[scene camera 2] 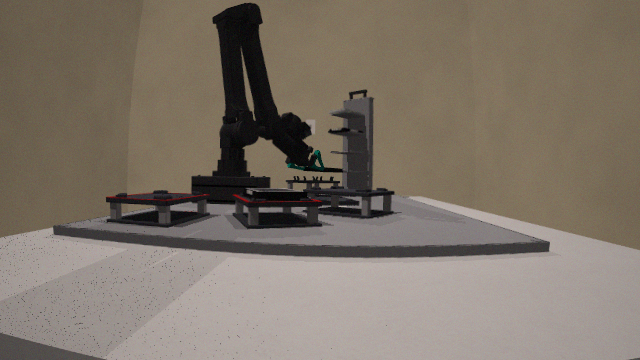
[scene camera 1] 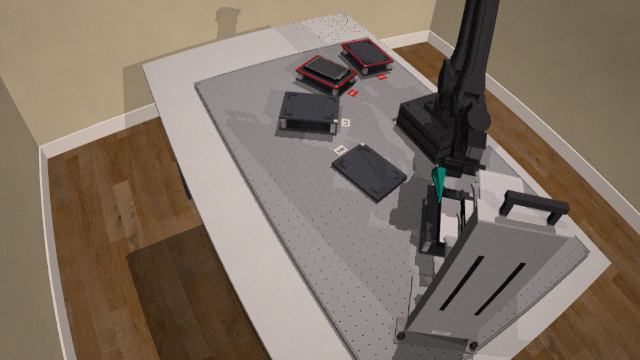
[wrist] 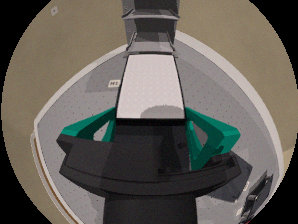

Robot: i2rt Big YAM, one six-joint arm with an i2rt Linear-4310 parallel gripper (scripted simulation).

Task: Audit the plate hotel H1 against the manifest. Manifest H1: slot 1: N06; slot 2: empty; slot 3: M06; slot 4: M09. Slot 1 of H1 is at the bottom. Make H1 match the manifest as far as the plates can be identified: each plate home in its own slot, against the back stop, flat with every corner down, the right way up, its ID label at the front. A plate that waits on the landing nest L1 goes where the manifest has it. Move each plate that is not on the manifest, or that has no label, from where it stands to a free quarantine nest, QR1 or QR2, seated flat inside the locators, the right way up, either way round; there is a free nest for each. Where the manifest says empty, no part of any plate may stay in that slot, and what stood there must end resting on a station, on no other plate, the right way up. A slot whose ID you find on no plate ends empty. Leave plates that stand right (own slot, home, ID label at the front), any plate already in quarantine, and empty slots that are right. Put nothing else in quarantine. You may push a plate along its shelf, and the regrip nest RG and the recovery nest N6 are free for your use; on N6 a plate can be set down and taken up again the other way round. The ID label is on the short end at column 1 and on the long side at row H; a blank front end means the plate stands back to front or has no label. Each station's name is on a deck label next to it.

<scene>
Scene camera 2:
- plate hotel H1: 361, 162
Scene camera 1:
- my gripper: 456, 206
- white plate: 491, 186
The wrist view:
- my gripper: 150, 111
</scene>
